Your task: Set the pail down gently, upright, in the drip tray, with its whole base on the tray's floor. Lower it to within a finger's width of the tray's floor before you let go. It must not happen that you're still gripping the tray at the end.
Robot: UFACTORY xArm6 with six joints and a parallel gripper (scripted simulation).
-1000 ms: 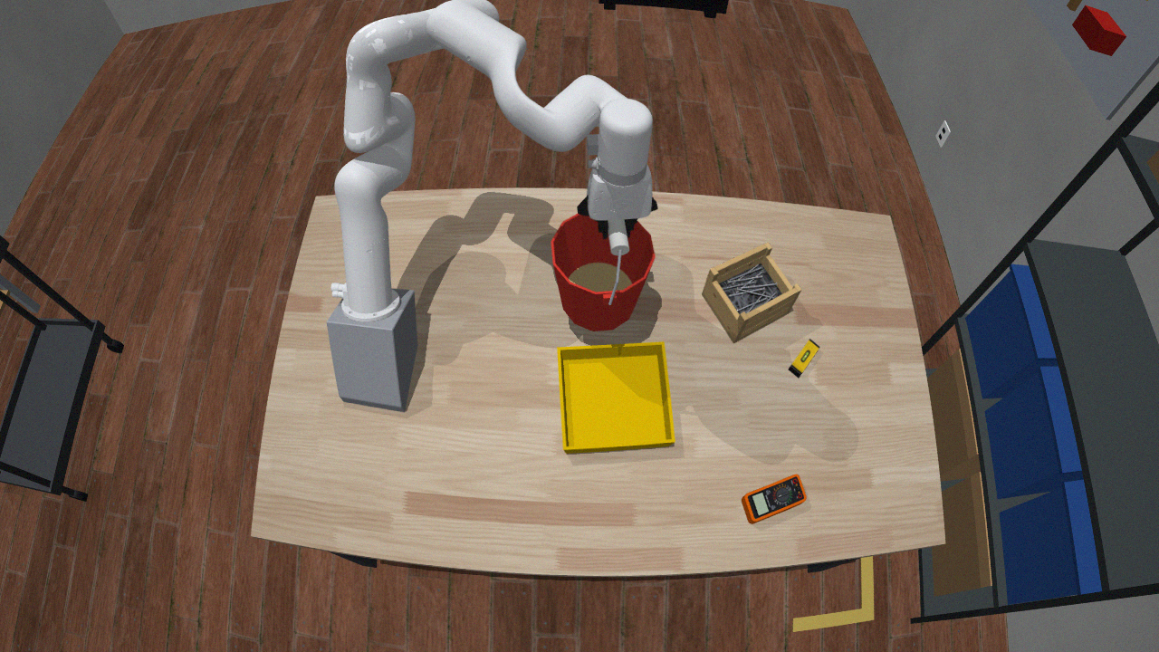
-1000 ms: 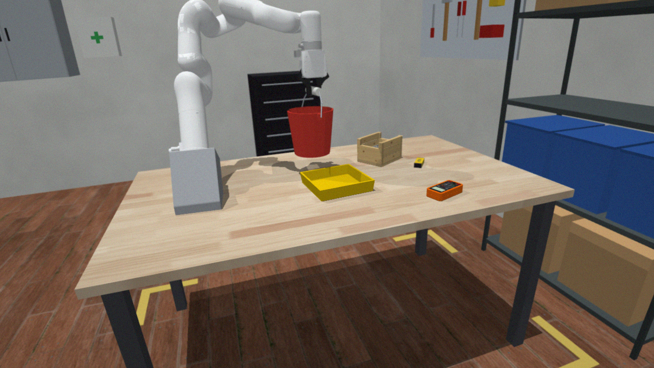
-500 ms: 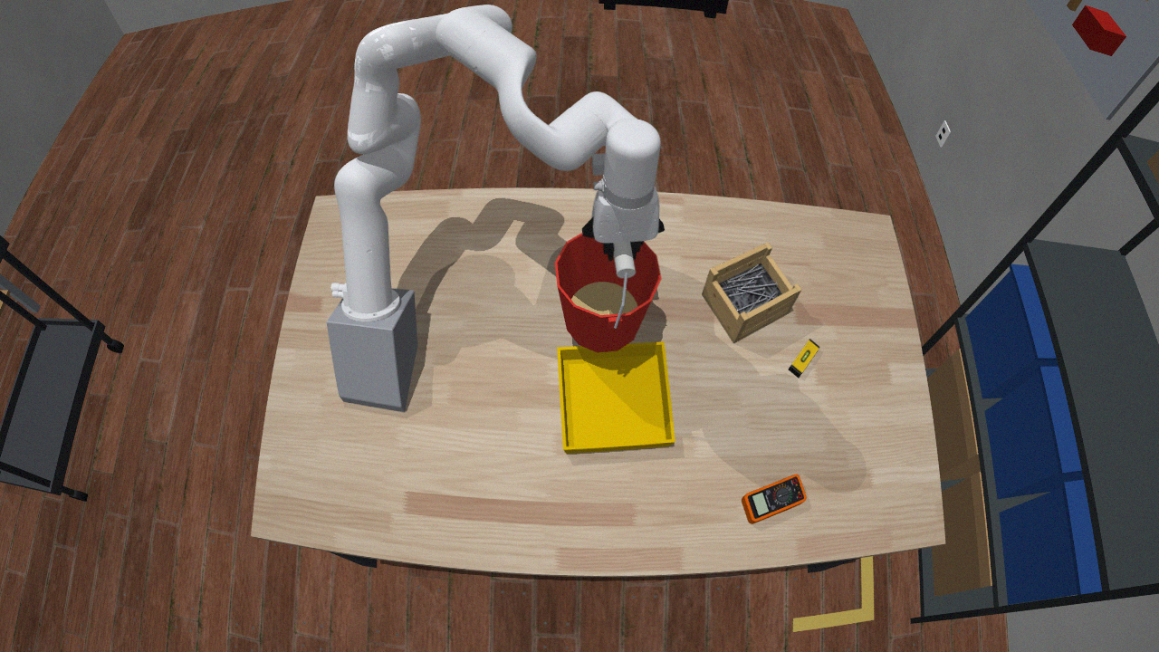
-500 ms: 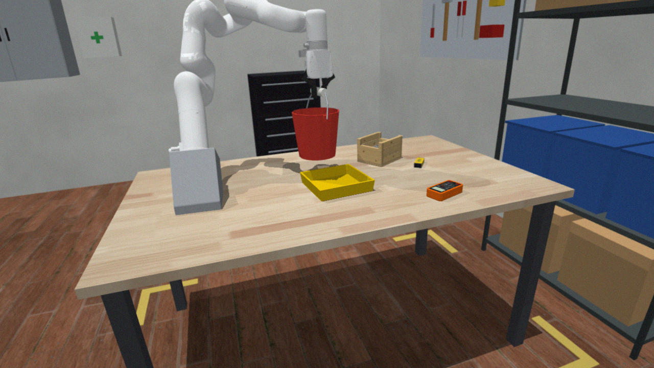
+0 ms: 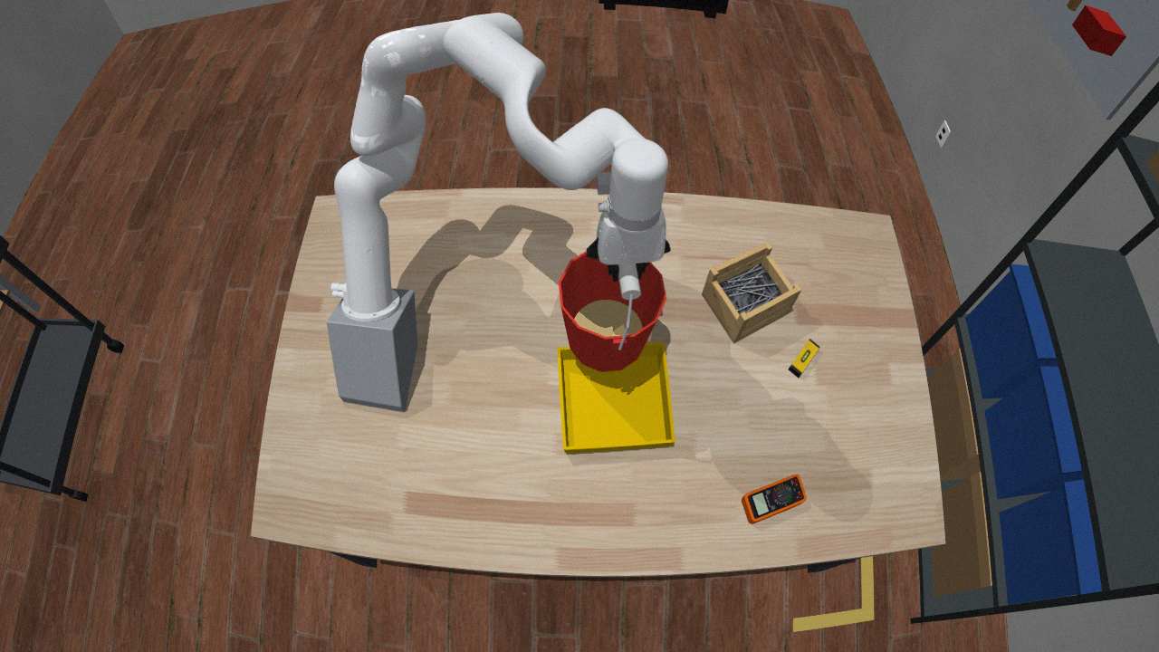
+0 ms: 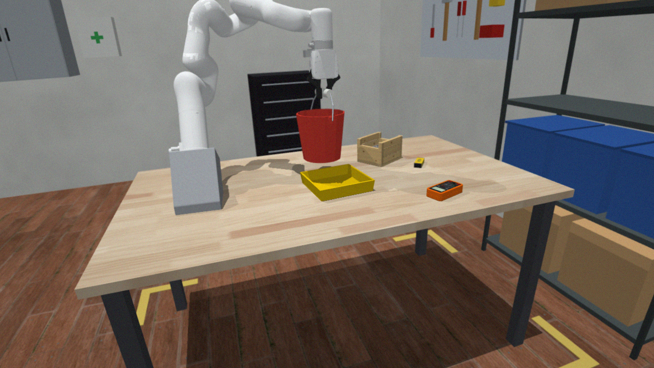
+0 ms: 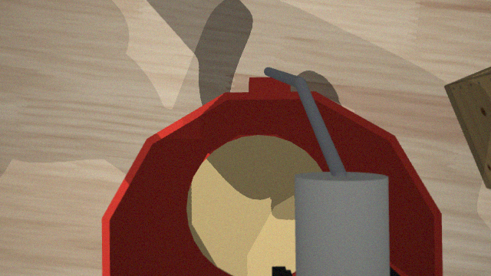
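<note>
Now: hand 1 cm past the red pail and 10 cm above it. From my hand the other things lie so: wire handle 1 cm behind, 3 cm below; yellow drip tray 1 cm ahead, 10 cm to the right, 33 cm below.
</note>
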